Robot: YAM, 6 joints.
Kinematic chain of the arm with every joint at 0, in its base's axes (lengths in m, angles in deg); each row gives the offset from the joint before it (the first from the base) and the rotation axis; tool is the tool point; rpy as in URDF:
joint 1: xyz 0 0 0.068 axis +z
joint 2: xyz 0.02 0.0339 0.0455 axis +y
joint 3: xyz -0.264 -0.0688 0 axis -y
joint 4: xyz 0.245 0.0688 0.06 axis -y
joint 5: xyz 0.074 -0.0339 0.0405 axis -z
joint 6: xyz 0.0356 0 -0.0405 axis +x
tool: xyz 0 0 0 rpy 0 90 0
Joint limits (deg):
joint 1: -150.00..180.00
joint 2: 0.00..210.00
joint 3: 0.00..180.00
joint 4: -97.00..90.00
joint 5: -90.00..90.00
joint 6: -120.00..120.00
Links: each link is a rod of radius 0.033 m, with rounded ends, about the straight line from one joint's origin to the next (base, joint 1, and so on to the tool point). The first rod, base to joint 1, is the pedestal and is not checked.
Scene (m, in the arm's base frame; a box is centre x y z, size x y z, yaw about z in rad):
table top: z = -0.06
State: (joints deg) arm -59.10 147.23 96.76 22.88 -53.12 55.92
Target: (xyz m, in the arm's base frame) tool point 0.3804 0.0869 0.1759
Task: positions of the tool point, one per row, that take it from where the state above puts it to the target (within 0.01 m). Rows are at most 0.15 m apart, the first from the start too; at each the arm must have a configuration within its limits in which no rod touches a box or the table.
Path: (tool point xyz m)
1: 0.3755 -0.3423 0.0913
2: 0.4239 -0.2314 0.1181
3: 0.4394 -0.1167 0.1414
4: 0.4234 -0.0076 0.1608
5: 0.3804 0.0869 0.1759

